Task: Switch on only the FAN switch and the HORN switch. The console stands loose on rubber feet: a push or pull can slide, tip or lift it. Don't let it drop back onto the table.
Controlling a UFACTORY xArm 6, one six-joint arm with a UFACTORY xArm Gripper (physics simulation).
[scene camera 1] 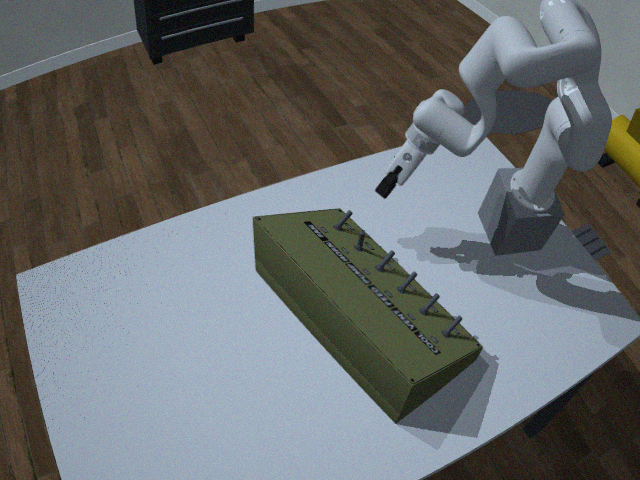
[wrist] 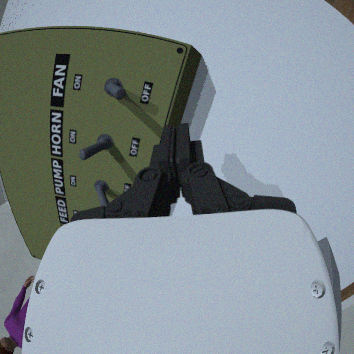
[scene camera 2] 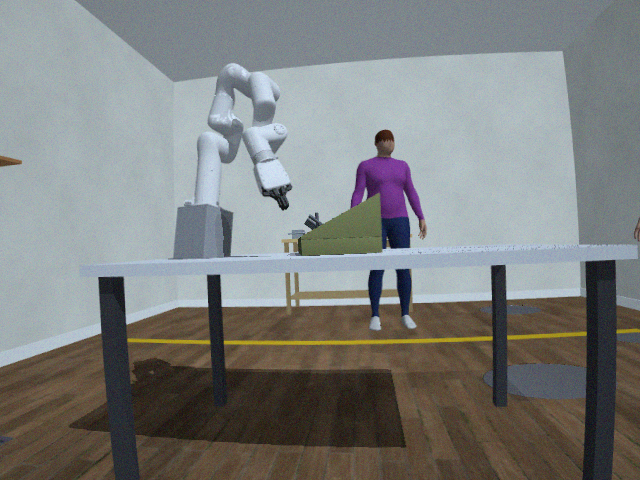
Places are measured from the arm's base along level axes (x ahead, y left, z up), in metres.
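Pixels of known places: gripper, fingertip midpoint: (scene camera 1: pixel 380 193) (wrist: pixel 178 142) (scene camera 2: pixel 285 208); arm's base, origin of the base link: (scene camera 1: pixel 532 191) (scene camera 2: pixel 205 209).
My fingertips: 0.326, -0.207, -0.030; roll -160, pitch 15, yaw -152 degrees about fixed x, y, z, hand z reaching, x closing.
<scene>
Ahead of a thing's pixels: the offset from my fingertips to its middle, as dx, dy, dz.
The olive console {+0.170, +0.178, -0.090} (scene camera 1: pixel 330 289) (scene camera 2: pixel 346 232) (wrist: pixel 30 100) stands level on the white table (scene camera 1: pixel 155 335) (scene camera 2: pixel 465 256). The FAN lever {+0.093, -0.008, -0.041} (scene camera 1: pixel 343 220) (wrist: pixel 115 88) leans toward OFF, like the PUMP lever {+0.082, +0.135, -0.041} (scene camera 1: pixel 385 260) and those beyond it. The HORN lever {+0.100, +0.064, -0.035} (scene camera 1: pixel 360 241) (wrist: pixel 95 147) leans the other way, toward its ON label. My gripper (scene camera 1: pixel 382 191) (scene camera 2: pixel 283 205) (wrist: pixel 178 142) is shut and empty. It hangs above the table on the robot-base side of the console, off the FAN end, apart from the levers. In the wrist view its fingers hide part of the console's lower edge.
The FEED, VENT and COOL levers (scene camera 1: pixel 407 282) (scene camera 1: pixel 429 304) (scene camera 1: pixel 451 327) stand along the same row, leaning toward OFF. The grey robot base (scene camera 1: pixel 519 222) (scene camera 2: pixel 199 229) stands on the table. A person in a purple top (scene camera 2: pixel 385 180) stands behind the table.
</scene>
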